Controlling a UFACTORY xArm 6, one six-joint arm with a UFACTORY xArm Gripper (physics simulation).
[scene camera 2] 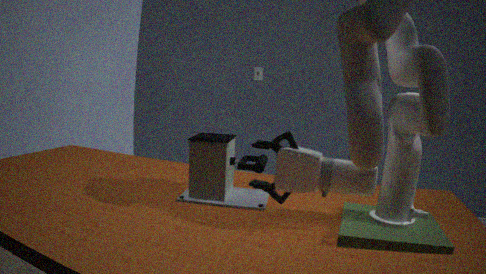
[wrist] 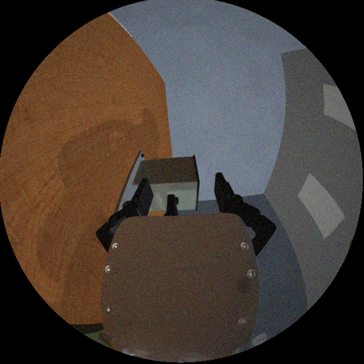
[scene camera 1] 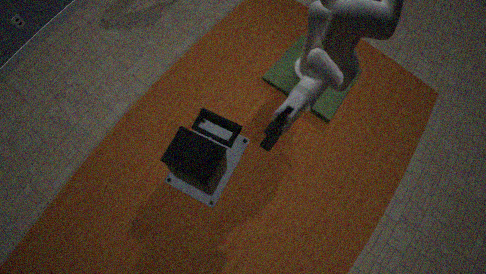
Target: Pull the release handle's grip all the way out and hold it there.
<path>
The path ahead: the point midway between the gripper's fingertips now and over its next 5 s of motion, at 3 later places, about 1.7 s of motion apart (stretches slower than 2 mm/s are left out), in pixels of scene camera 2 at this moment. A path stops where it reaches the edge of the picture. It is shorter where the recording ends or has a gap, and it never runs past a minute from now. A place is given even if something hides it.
The gripper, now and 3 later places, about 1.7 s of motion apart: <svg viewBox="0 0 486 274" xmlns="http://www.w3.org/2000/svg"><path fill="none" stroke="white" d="M252 163L248 169L247 168L249 145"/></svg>
</path>
